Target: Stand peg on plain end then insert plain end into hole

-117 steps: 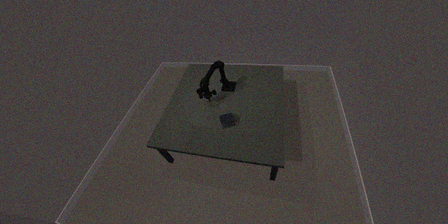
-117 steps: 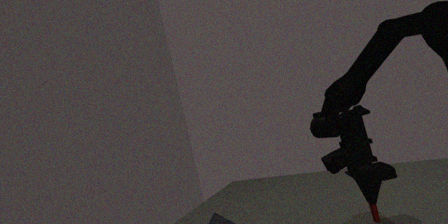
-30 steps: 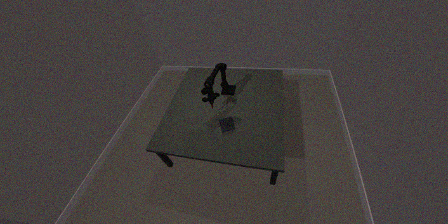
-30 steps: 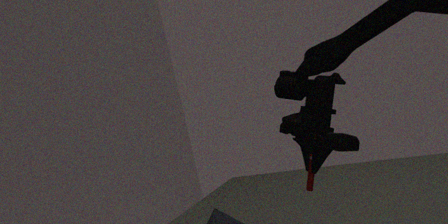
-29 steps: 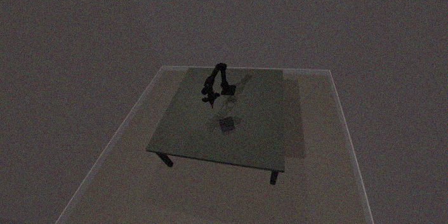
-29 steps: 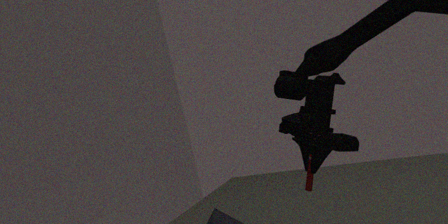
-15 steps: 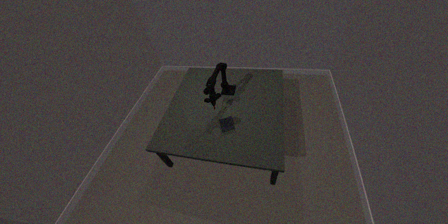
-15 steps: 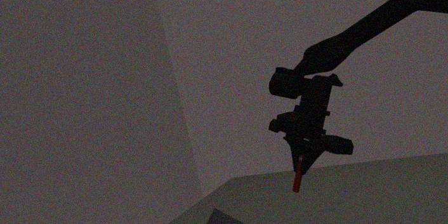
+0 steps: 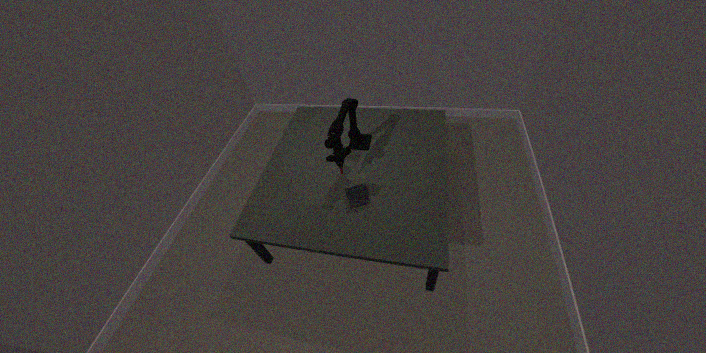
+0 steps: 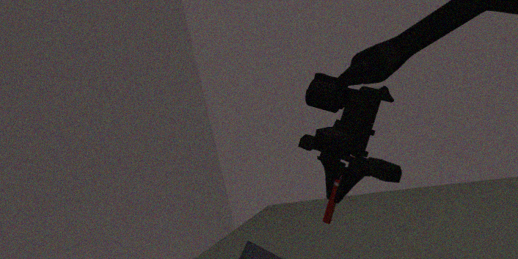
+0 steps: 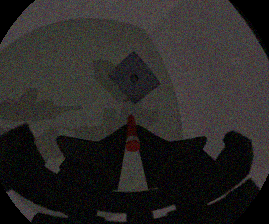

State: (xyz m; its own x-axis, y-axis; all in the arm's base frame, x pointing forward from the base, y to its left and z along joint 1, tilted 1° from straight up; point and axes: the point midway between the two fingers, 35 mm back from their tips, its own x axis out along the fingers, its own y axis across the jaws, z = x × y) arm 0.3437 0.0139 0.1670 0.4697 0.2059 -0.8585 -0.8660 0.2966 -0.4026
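The sloped panel lies 100 mm ahead of my gripper tip, 120 mm to the left of it and 90 mm below it. Round my gripper tip: peg 10 mm behind, 10 mm above.
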